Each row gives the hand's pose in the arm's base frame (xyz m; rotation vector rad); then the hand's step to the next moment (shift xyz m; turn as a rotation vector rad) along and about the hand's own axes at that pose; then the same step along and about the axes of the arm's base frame.
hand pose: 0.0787 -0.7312 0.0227 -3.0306 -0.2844 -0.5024
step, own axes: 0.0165 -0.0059 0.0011 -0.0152 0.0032 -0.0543
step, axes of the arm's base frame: 0.0146 0.0087 0.0045 -0.0306 -0.0104 0.0463
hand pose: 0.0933 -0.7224 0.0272 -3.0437 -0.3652 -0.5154
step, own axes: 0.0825 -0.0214 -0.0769 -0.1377 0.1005 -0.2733
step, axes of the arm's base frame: 0.0460 0.0338 0.0996 -0.1903 -0.1481 0.2136
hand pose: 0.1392 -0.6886 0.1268 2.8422 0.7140 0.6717
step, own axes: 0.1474 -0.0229 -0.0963 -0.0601 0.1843 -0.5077
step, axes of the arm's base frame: 0.0631 0.0925 0.1378 -0.2003 -0.1796 0.4722
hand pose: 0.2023 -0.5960 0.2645 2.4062 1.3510 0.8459
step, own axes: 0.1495 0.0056 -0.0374 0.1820 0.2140 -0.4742
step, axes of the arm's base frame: 0.0413 0.1206 0.0868 -0.0628 0.0102 0.5475
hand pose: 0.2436 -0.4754 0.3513 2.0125 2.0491 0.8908
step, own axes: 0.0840 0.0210 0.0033 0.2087 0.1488 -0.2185
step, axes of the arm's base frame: 0.0115 0.0792 0.0331 0.0023 0.1197 0.3148
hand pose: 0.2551 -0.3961 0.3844 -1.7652 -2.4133 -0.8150
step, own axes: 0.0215 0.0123 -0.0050 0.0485 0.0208 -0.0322
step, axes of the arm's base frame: 0.0022 0.0193 0.0162 -0.0069 0.0329 0.0519
